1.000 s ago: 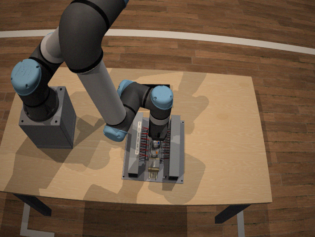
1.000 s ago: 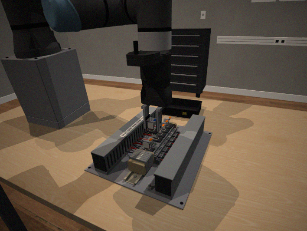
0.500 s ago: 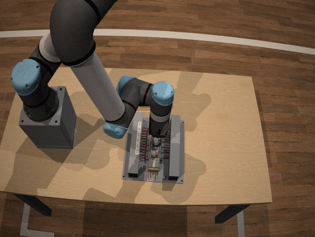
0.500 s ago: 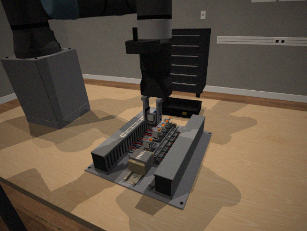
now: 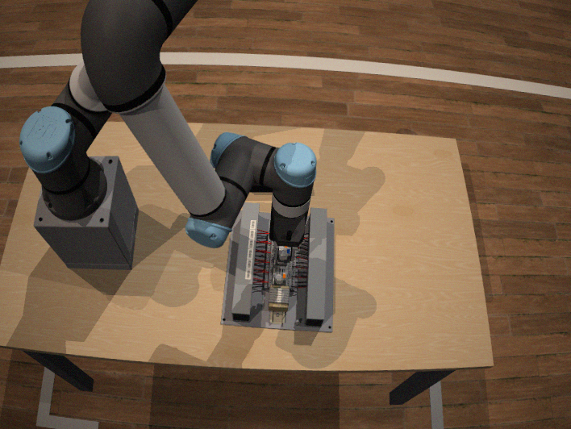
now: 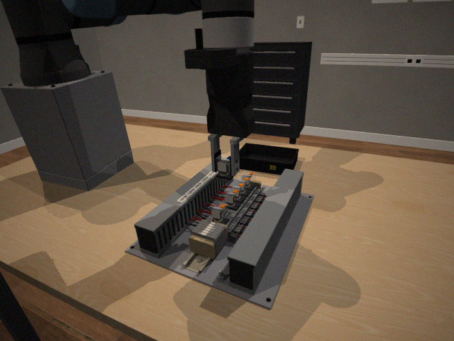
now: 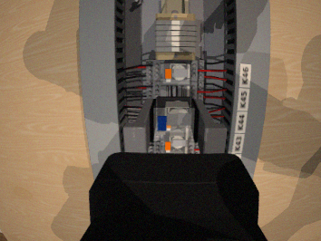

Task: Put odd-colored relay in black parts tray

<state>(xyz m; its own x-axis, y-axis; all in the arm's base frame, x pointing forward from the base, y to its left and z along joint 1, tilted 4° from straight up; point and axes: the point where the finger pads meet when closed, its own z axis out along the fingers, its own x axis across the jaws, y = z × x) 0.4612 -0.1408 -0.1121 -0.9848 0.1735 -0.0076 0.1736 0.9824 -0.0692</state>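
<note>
The black parts tray lies 31 cm to the left of my hand, 12 cm below it and 3 cm ahead of it.
</note>
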